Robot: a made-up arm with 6 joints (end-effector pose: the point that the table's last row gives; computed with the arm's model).
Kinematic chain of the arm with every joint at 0, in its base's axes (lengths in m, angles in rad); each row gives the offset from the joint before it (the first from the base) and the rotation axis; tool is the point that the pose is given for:
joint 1: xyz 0 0 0.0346 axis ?
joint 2: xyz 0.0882 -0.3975 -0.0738 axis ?
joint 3: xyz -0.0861 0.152 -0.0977 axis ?
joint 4: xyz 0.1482 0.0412 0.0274 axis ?
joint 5: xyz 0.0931 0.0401 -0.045 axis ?
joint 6: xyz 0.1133 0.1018 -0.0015 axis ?
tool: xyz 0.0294 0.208 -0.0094
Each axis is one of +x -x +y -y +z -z.
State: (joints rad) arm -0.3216 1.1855 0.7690 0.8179 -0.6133 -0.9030
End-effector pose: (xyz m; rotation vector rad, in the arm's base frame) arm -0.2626 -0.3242 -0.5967 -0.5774 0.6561 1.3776
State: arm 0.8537 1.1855 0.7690 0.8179 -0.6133 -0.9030
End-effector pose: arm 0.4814 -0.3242 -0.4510 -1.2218 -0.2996 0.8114
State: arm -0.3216 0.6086 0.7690 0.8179 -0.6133 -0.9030
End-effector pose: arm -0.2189 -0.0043 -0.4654 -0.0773 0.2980 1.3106
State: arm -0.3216 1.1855 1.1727 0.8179 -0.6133 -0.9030
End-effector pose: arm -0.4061 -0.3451 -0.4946 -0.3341 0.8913 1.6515
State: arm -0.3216 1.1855 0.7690 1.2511 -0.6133 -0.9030
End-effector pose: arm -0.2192 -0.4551 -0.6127 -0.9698 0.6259 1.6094
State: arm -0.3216 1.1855 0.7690 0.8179 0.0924 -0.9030
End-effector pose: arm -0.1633 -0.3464 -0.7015 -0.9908 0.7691 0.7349
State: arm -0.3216 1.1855 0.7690 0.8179 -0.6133 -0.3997
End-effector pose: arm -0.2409 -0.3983 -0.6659 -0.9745 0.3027 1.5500
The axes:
joint 1: -y
joint 2: -x
joint 3: +z
joint 4: -x
joint 5: +y
joint 6: -x

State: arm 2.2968 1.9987 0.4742 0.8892 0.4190 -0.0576
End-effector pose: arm 0.0927 -0.9683 0.4509 -1.1103 -0.1468 -2.5354
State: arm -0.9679 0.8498 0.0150 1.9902 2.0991 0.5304
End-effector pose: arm -0.1673 -0.6571 -0.1717 2.2553 -0.7845 1.2978
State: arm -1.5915 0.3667 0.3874 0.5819 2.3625 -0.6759
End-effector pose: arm -0.6244 -0.1824 -0.0976 1.6348 -2.2091 0.7495
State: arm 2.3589 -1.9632 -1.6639 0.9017 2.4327 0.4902
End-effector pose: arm -0.2265 -0.0950 0.0787 -0.7522 1.5922 1.1639
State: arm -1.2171 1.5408 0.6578 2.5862 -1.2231 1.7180
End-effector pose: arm -0.3257 -0.5251 -0.5189 -0.8552 2.0337 -1.1968
